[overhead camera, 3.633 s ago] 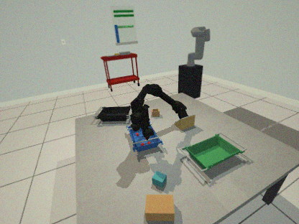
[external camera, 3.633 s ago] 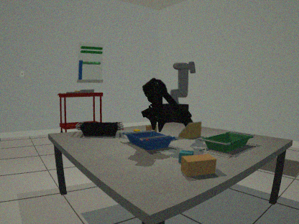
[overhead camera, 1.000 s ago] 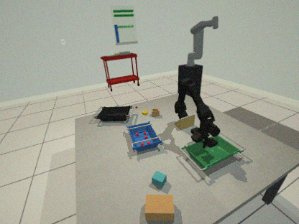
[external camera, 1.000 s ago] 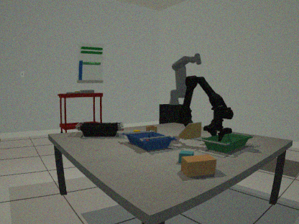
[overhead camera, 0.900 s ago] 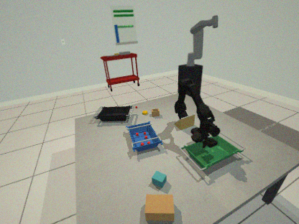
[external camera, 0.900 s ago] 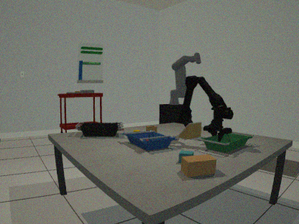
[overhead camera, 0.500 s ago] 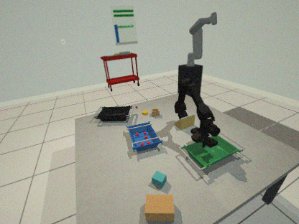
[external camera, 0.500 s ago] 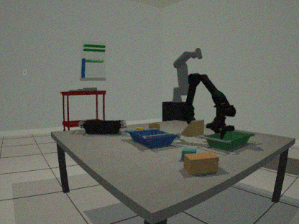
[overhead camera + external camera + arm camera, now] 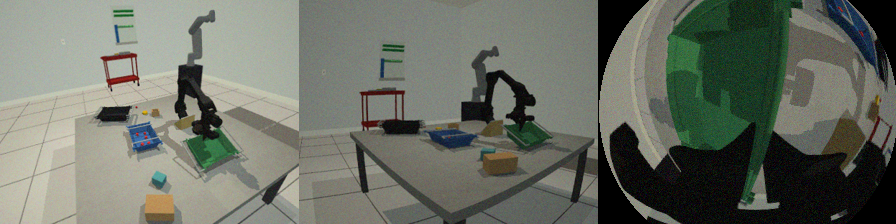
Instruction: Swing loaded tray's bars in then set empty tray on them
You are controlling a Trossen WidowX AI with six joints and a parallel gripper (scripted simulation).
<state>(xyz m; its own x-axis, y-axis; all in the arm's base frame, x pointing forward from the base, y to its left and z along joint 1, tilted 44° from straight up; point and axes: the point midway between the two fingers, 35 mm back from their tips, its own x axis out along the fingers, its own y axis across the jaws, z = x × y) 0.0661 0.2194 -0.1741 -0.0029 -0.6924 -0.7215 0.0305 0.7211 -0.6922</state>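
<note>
Right now my gripper tip is 70 mm to the right of the green tray. Round my gripper tip: yellow piece: 120 mm ahead, 660 mm to the right, 60 mm below; then teal cube: 380 mm ahead, 80 mm to the left, 50 mm below; then brown block: 50 mm ahead, 570 mm to the right, 60 mm below.
</note>
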